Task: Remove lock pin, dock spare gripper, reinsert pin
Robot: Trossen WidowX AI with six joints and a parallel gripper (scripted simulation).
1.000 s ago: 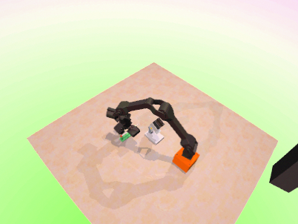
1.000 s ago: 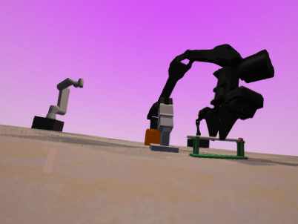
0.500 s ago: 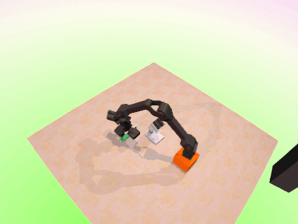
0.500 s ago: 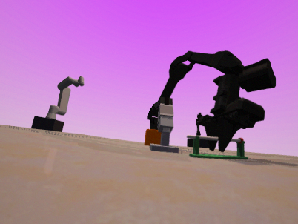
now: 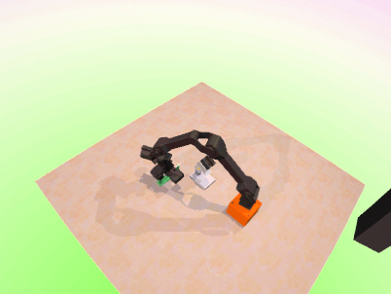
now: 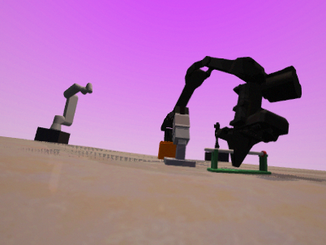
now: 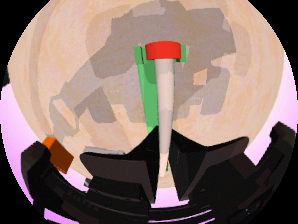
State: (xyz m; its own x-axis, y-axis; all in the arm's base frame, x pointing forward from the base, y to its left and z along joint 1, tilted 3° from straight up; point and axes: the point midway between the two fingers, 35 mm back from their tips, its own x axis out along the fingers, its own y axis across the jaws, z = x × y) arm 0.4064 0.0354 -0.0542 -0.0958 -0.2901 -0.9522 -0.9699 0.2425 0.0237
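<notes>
The green cradle is 1 cm to the left of my gripper tip and 1 cm above it. From my gripper tip the other things lie so: spare gripper: 15 cm behind, 11 cm above, 8 cm to the right; grey mount: 14 cm behind, 8 cm to the right, 4 cm above.
</notes>
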